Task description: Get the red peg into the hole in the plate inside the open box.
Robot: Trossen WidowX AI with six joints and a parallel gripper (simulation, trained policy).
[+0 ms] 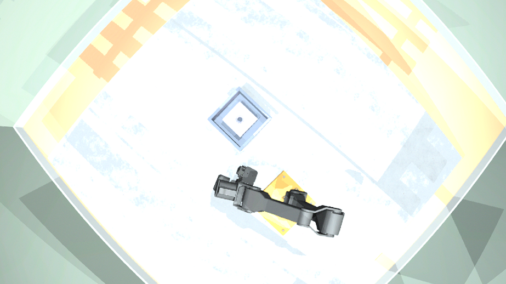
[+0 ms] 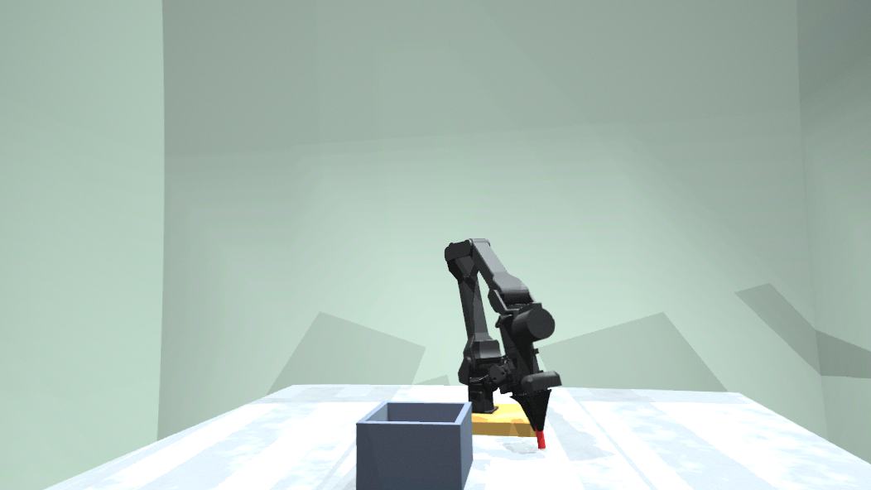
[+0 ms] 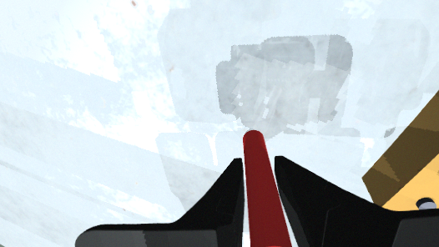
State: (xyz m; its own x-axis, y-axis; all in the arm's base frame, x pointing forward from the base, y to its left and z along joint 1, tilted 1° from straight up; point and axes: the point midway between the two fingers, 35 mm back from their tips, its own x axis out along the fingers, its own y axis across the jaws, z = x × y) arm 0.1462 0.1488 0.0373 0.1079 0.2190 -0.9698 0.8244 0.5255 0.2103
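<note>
Right now the red peg is 1 cm above my gripper tip. From my gripper tip the other things lie so: pale plate (20 cm ahead, 16 cm to the right, 2 cm above); grey box (20 cm ahead, 16 cm to the right).
</note>
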